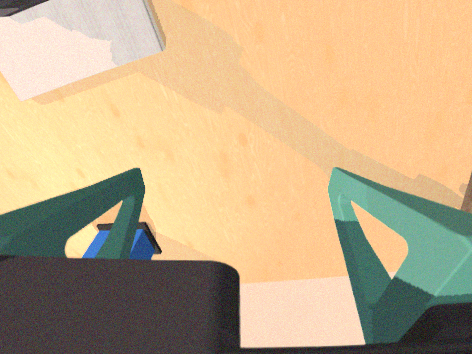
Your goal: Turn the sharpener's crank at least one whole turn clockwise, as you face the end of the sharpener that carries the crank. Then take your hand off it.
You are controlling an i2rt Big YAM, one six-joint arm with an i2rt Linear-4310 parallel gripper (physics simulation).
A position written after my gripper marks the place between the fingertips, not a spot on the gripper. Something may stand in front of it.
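A blue pencil sharpener [144, 246] is in my sight. My gripper [236, 178] is there to be seen as well.
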